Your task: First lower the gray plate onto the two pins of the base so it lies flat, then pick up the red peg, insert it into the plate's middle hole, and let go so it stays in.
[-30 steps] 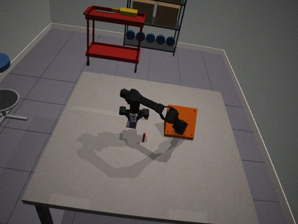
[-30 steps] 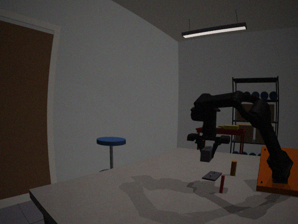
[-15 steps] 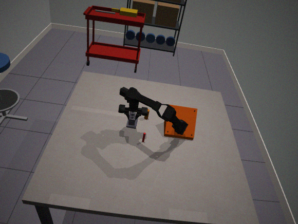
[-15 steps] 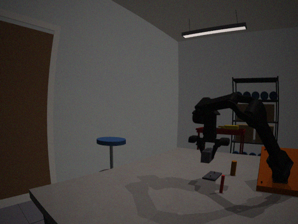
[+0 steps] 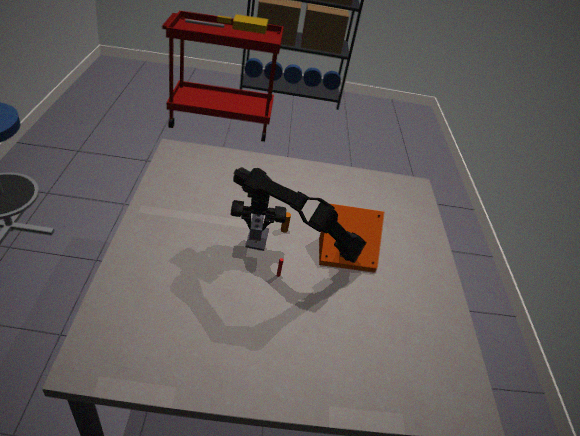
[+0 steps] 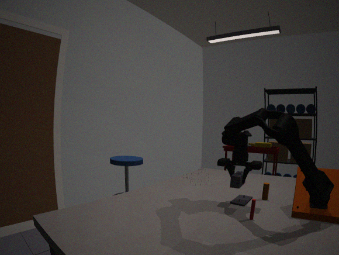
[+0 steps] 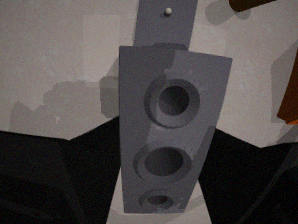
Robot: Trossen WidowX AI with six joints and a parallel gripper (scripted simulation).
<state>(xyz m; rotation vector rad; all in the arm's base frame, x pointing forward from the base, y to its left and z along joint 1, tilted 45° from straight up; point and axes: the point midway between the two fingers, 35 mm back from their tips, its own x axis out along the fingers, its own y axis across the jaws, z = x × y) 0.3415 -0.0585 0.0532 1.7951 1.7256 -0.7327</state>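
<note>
Right now the gray base is 10 mm behind my gripper tip, 70 mm to the right of it and 90 mm below it. The rest, counted from my gripper tip: red peg 100 mm behind, 110 mm to the left, 60 mm below; orange cylinder 110 mm behind, 130 mm to the right, 60 mm below; gray plate 30 mm above.
</note>
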